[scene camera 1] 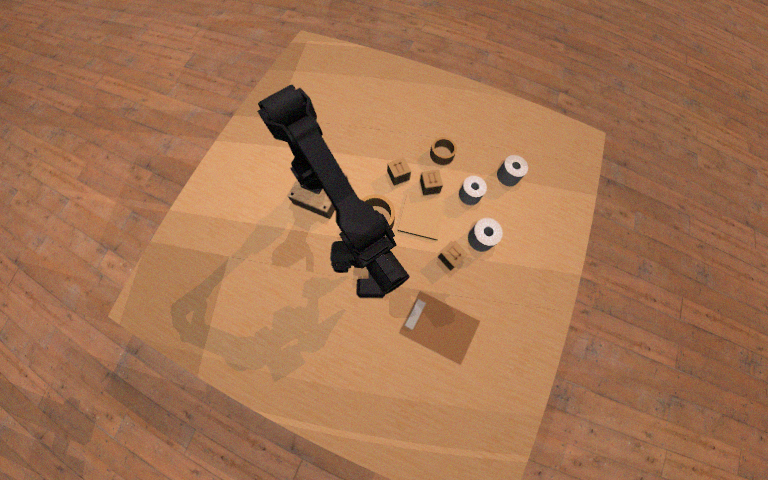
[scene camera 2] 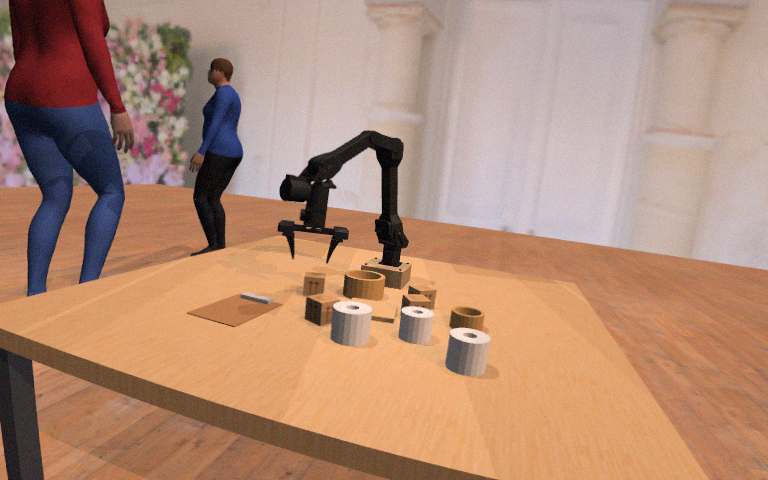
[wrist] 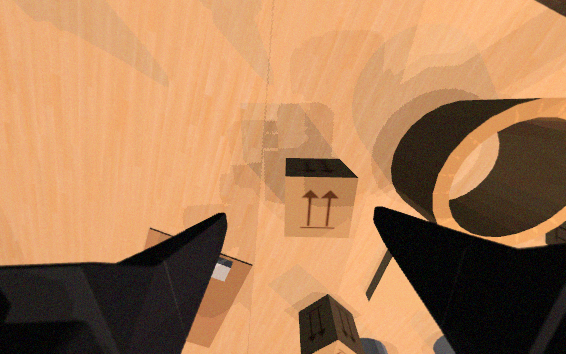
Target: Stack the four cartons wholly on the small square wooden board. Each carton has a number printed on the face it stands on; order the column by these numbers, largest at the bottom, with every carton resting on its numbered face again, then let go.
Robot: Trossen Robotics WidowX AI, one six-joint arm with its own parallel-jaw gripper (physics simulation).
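Frame: origin at the arm's base, x right, y ahead, z up, level; centimetres.
Seen in the pictures: gripper, between the fingertips: [scene camera 2: 310,261] [wrist: 300,216]; arm's base, origin of its link: [scene camera 1: 314,181] [scene camera 2: 390,263].
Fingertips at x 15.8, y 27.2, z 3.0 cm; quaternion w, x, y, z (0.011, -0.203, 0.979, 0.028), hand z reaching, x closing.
Pixels of each thing's top centre, then the offset from my fingertips to it.
- brown carton, centre of its top: [wrist: 319,209] [scene camera 2: 315,274] dx -2.1, dy +0.7, dz -3.3 cm
- second carton, centre of its top: [scene camera 2: 323,298] [scene camera 1: 454,253] dx -12.2, dy +18.2, dz -3.3 cm
- thin square wooden board, centre of its top: [wrist: 435,275] [scene camera 2: 372,307] [scene camera 1: 422,215] dx -20.4, dy +5.7, dz -7.5 cm
- large wooden ring, centre of its top: [wrist: 517,184] [scene camera 2: 365,275] [scene camera 1: 374,212] dx -13.9, dy -6.6, dz -2.8 cm
- smaller ring, centre of its top: [scene camera 2: 468,311] [scene camera 1: 444,147] dx -43.7, dy +3.7, dz -4.5 cm
- brown clipboard, centre of its top: [wrist: 179,304] [scene camera 2: 237,304] [scene camera 1: 440,327] dx +7.2, dy +22.6, dz -7.5 cm
My gripper [scene camera 1: 356,273] [scene camera 2: 310,260] [wrist: 300,216] is open and empty, above the table. One brown carton [scene camera 2: 314,284] [wrist: 320,205] stands on the table below it, showing between the fingertips in the wrist view; the arm mostly hides it in scene camera 1. A second carton [scene camera 1: 454,254] [scene camera 2: 321,309] [wrist: 327,322] stands near a white roll. Two more cartons, one [scene camera 1: 398,171] and another [scene camera 1: 433,181] [scene camera 2: 416,301], stand close together beyond the thin square wooden board [scene camera 1: 419,217] [scene camera 2: 382,312] [wrist: 395,290], which bears no carton. The numbered faces are hidden.
A large wooden ring [scene camera 2: 364,288] [wrist: 442,200] stands beside the board. A smaller ring [scene camera 2: 467,322] stands farther off. Three white rolls [scene camera 2: 351,328] [scene camera 2: 416,328] [scene camera 2: 467,356] stand around the cartons. A brown clipboard [scene camera 1: 447,333] [scene camera 2: 232,312] [wrist: 220,305] with a grey bar lies flat on the table.
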